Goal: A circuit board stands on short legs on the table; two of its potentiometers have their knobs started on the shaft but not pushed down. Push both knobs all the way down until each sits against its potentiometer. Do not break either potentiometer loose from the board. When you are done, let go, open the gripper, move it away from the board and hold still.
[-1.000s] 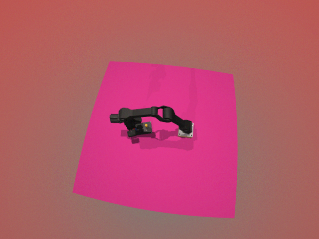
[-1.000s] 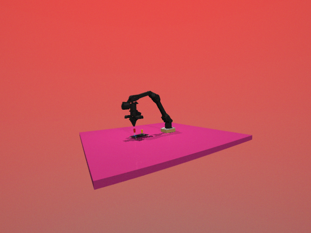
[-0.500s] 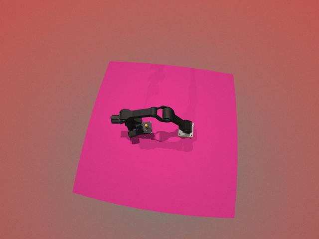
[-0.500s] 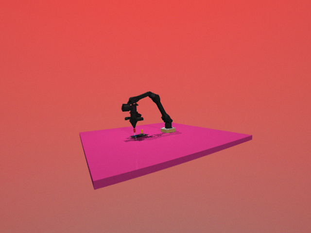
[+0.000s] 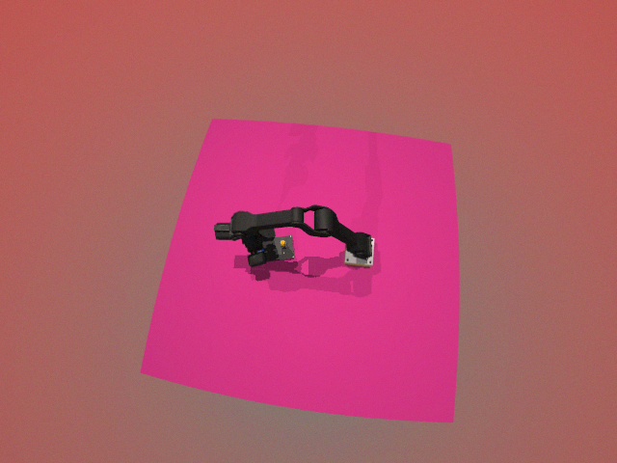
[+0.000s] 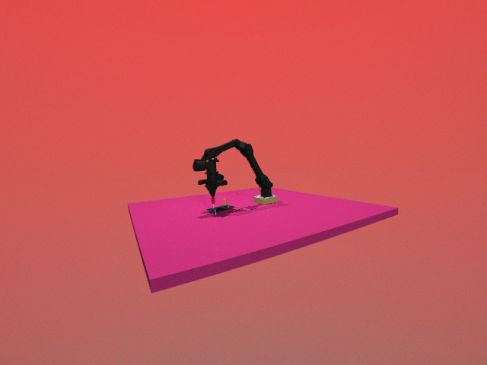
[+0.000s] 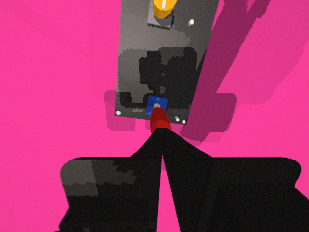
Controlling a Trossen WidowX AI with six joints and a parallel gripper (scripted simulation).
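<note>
The red knob is 2 cm below my gripper tip. Round my gripper tip: orange knob (8 cm behind, 5 cm to the right, 4 cm below).
</note>
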